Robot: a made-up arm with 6 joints.
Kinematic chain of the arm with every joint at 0, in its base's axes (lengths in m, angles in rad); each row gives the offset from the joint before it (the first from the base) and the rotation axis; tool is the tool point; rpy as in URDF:
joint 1: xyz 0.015 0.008 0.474 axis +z
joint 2: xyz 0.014 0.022 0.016 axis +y
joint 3: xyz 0 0.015 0.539 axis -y
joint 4: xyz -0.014 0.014 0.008 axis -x
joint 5: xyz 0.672 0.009 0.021 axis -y
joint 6: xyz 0.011 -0.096 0 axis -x
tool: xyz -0.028 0.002 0 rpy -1.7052 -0.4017 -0.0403
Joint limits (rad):
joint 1: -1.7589..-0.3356
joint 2: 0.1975..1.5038
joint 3: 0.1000..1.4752
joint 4: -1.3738..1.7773
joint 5: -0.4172..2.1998
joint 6: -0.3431..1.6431
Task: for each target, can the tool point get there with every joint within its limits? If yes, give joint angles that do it. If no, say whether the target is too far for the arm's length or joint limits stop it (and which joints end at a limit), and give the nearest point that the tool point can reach.
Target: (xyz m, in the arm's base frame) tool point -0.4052 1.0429 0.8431
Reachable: no: joint limits stop it (at a limit: joint 1, joint 2, joint 3, joint 4, joint 5, joint 6) | nearest point 0.2547 0.0243 1.6582 | short by 1.462 m
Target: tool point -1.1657 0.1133 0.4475
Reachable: no: joint limits stop it (at a limit: joint 1, joint 3, joint 5, joint 6) | nearest point -0.1701 -0.7837 0.1617 | short by 1.370 m
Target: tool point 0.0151 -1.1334 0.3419
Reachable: yes | joints -1.6049 1.3414 0.7782 1.3754 1.2423 0.4576
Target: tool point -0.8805 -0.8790 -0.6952
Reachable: no: too far | nearest point -0.1705 -0.7709 -0.0960 | short by 0.935 m
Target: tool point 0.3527 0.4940 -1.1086
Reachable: no: too far | nearest point 0.5790 -0.1615 -0.1468 | short by 1.186 m
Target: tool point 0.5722 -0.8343 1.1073
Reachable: yes | joints -0.9691 0.7842 1.2153 -0.6858 1.4832 0.4064
